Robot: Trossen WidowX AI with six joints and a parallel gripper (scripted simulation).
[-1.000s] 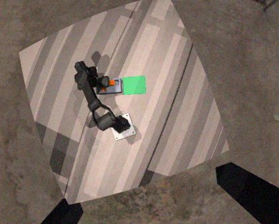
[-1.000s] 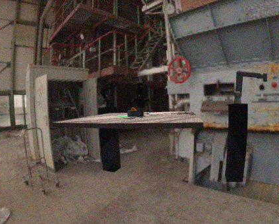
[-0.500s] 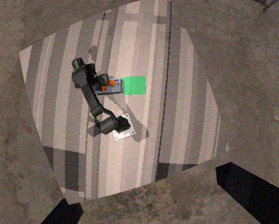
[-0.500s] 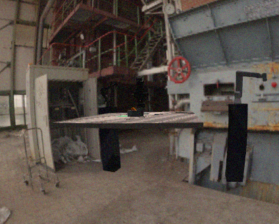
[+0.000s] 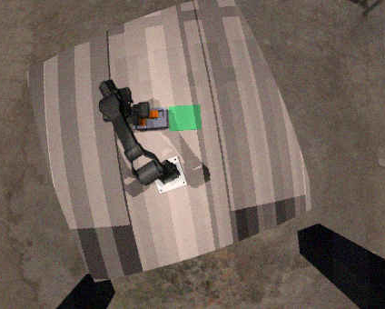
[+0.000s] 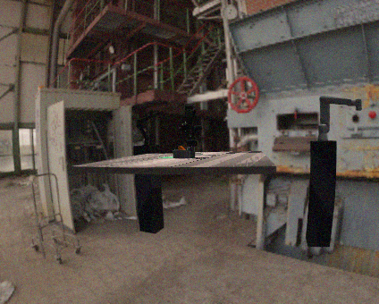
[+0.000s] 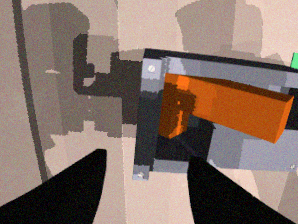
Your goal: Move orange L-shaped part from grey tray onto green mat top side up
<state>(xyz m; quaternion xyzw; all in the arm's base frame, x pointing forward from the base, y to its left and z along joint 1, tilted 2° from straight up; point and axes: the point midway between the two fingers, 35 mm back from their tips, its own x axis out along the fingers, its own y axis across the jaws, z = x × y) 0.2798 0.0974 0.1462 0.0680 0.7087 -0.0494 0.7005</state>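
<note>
Now: gripper tip 10 cm above the orange L-shaped part, 4 cm to the left of it and 2 cm past it.
</note>
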